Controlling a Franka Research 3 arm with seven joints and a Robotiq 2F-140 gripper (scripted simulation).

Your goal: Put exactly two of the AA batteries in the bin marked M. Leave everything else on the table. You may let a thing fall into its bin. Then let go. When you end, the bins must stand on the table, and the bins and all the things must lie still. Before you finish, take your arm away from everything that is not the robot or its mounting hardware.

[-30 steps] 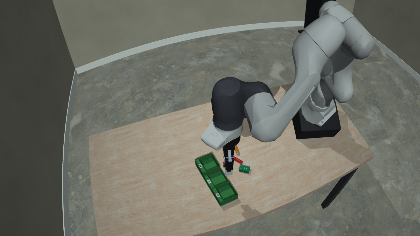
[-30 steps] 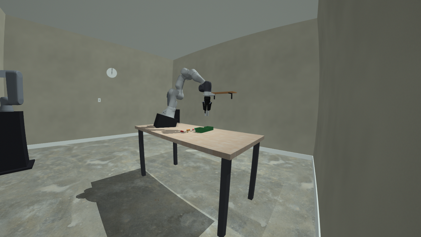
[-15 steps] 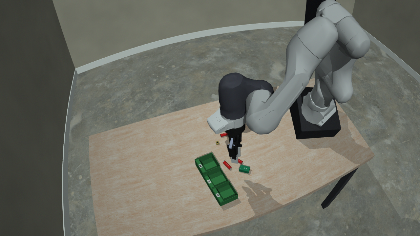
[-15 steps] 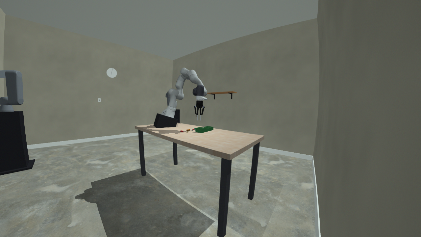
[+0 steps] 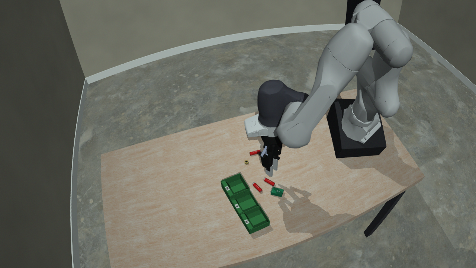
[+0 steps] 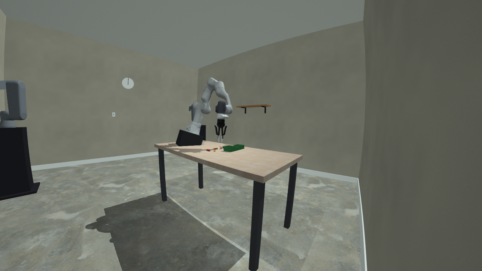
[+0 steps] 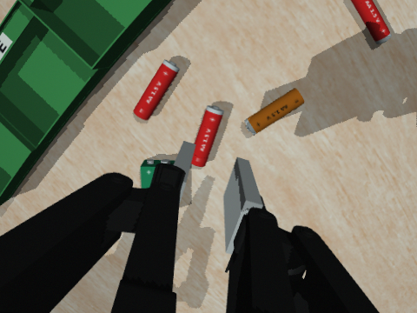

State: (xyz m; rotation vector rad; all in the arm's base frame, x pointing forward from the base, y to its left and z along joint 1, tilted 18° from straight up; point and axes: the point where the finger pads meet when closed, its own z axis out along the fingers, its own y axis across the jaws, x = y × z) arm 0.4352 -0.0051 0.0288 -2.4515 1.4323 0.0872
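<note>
My gripper is now 60 mm short of the red AA battery and 100 mm above it. Also, from my hand: orange battery 20 mm behind, 50 mm to the right, 100 mm below; then small green block battery 10 mm ahead, 50 mm to the left, 100 mm below; then bin marked M 140 mm ahead, 60 mm to the left, 80 mm below.
</note>
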